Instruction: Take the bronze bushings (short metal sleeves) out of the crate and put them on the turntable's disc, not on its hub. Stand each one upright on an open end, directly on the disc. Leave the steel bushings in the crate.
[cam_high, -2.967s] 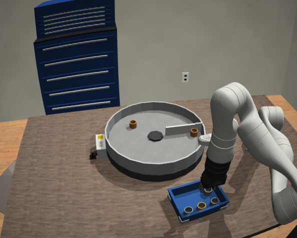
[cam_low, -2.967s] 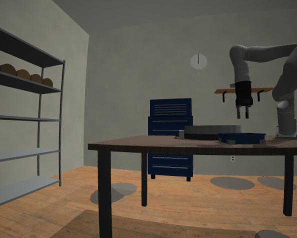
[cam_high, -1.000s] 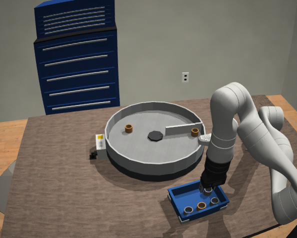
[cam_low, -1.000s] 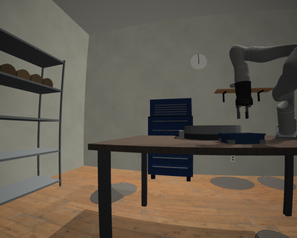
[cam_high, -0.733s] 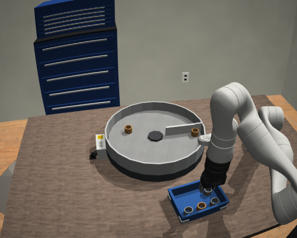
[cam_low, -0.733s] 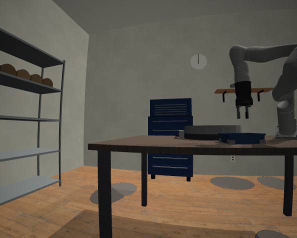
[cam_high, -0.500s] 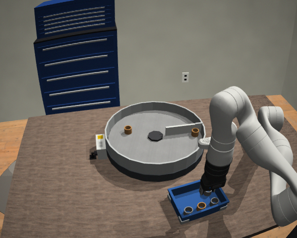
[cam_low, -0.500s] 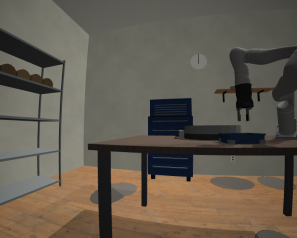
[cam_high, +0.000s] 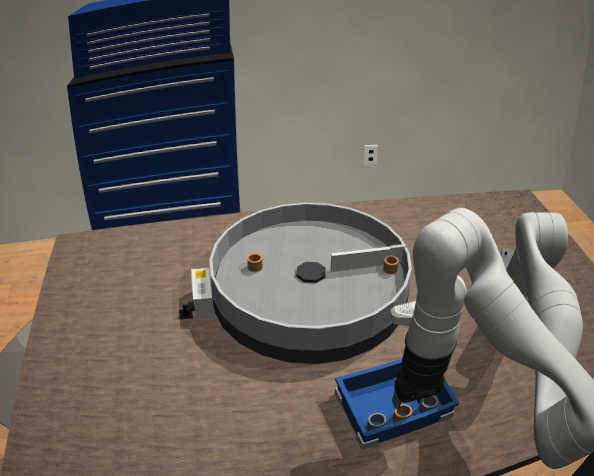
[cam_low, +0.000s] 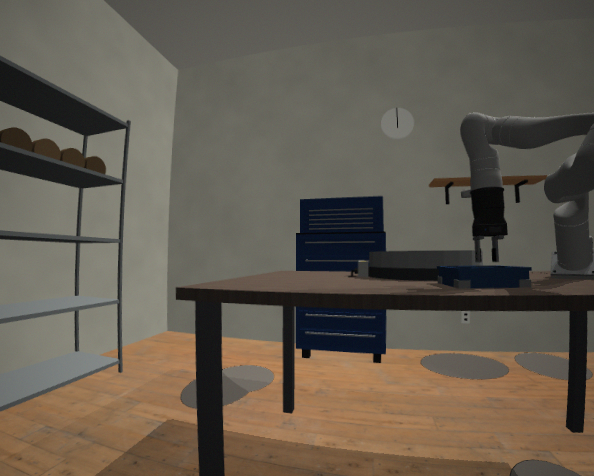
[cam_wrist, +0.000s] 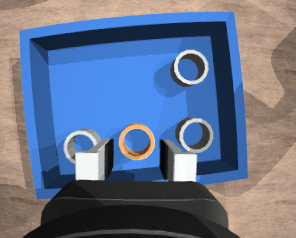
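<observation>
My hand is 60 mm above the blue crate and 40 mm to the left of it. Round my hand: turntable: 390 mm to the right, 90 mm ahead, 30 mm below.
</observation>
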